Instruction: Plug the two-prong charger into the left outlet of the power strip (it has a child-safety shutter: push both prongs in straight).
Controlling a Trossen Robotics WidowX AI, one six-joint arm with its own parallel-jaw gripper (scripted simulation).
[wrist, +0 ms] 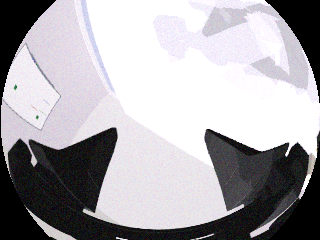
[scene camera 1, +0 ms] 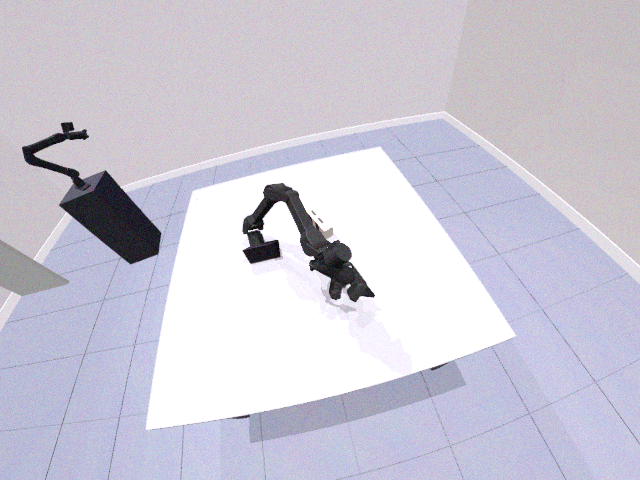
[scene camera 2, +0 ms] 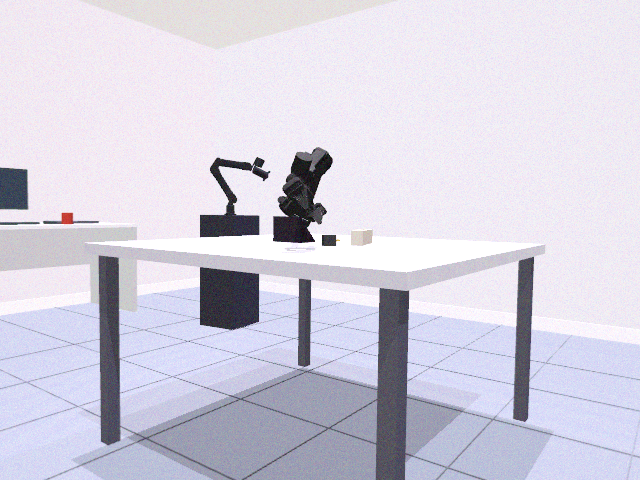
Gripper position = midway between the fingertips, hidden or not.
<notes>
My gripper (scene camera 2: 313, 216) is open and holds nothing.
My gripper shows as well in the wrist view (wrist: 161, 133) and in scene camera 1 (scene camera 1: 370, 290).
</notes>
